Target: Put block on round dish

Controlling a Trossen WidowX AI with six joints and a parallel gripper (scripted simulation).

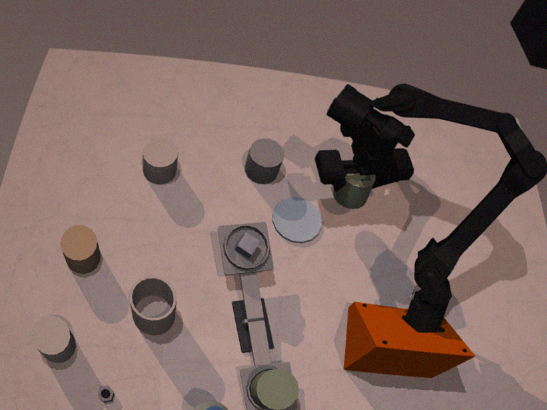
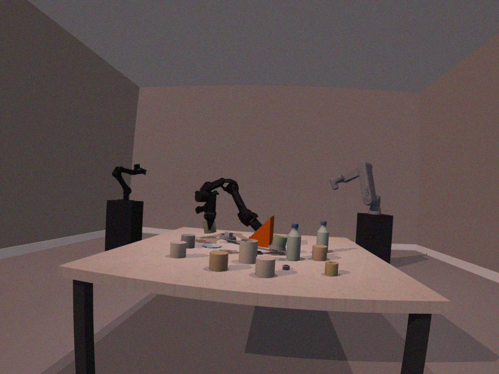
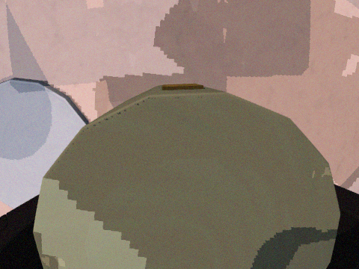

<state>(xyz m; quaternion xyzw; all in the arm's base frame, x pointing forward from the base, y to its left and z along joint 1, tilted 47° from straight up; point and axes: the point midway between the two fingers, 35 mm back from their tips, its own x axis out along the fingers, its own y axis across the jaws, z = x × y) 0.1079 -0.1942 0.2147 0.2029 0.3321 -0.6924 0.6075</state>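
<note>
My gripper tip is now 100 mm short of the light blue round dish, 80 mm above it and 30 mm to the right of it. From my gripper tip the other things lie so: small nut 470 mm ahead, 400 mm to the left, 70 mm below; then grey balance 260 mm to the left, 200 mm ahead, 40 mm below.
</note>
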